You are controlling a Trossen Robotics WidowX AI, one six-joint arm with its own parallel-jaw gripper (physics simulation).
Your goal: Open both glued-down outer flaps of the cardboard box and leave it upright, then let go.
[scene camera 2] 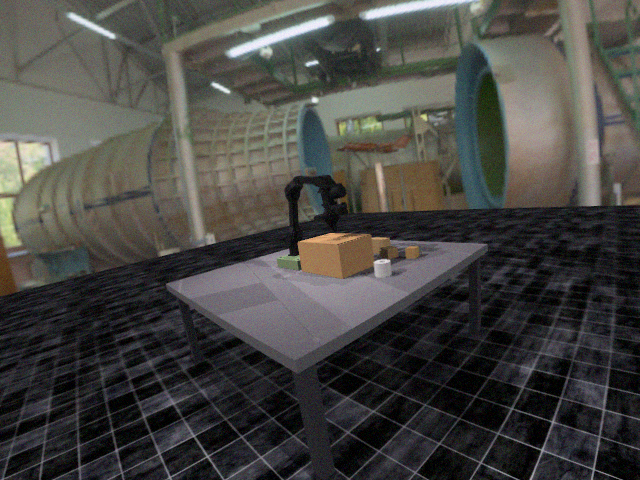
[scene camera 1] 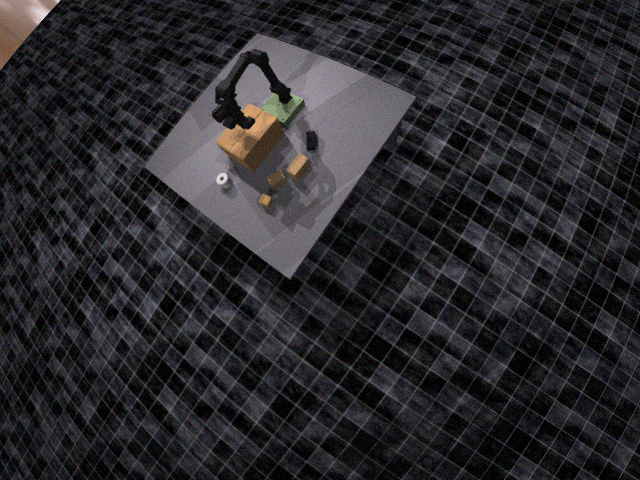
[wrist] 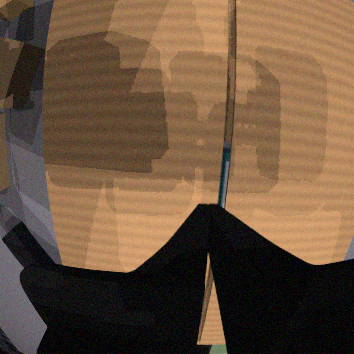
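Pixels of known places: gripper, fingertip midpoint: [scene camera 2: 335, 232] [scene camera 1: 244, 128] [wrist: 206, 212]; arm's base, link origin: [scene camera 2: 295, 254] [scene camera 1: 285, 99].
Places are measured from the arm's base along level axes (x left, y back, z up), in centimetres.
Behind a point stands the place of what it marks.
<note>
The cardboard box [scene camera 1: 266, 147] {z 0.6, x 12.3, y -32.8 cm} [scene camera 2: 320, 256] {z 4.0, x -9.6, y -34.9 cm} [wrist: 85, 220] {z 10.4, x 9.6, y -31.3 cm} stands upright on the table. Its two outer flaps lie flat across the top, with a narrow seam between them. A blue-green strip [wrist: 225, 170] {z 8.7, x 1.0, y -34.7 cm} shows through the seam in the wrist view. My gripper [scene camera 1: 250, 123] {z 13.1, x 2.4, y -33.8 cm} [scene camera 2: 333, 228] {z 13.1, x 2.4, y -33.8 cm} [wrist: 206, 212] {z 13.1, x 2.4, y -33.8 cm} is shut and empty, its tips together over the seam, close above the box top. Whether the tips touch the cardboard I cannot tell. The fingers hide part of the seam in the wrist view.
The arm's green base plate [scene camera 1: 293, 109] {z 0.0, x 9.3, y -3.9 cm} [scene camera 2: 287, 262] {z -1.7, x -9.7, y -5.7 cm} is beside the box. A white roll [scene camera 1: 225, 184] {z -0.7, x 5.1, y -63.4 cm} [scene camera 2: 382, 269] {z -1.6, x -1.0, y -64.1 cm}, a large tan block [scene camera 1: 298, 166] {z 2.8, x 36.7, y -33.3 cm}, a brown block [scene camera 1: 276, 179] {z -0.2, x 29.6, y -45.0 cm}, a small tan block [scene camera 1: 265, 199] {z -0.2, x 31.7, y -57.3 cm} [scene camera 2: 412, 252] {z -2.0, x 28.9, y -59.3 cm} and a black block [scene camera 1: 311, 140] {z -1.9, x 30.7, y -14.9 cm} stand around on the table [scene camera 1: 289, 253] {z -5.1, x 58.8, y -72.8 cm} [scene camera 2: 237, 304] {z -5.2, x -53.4, y -32.8 cm}.
</note>
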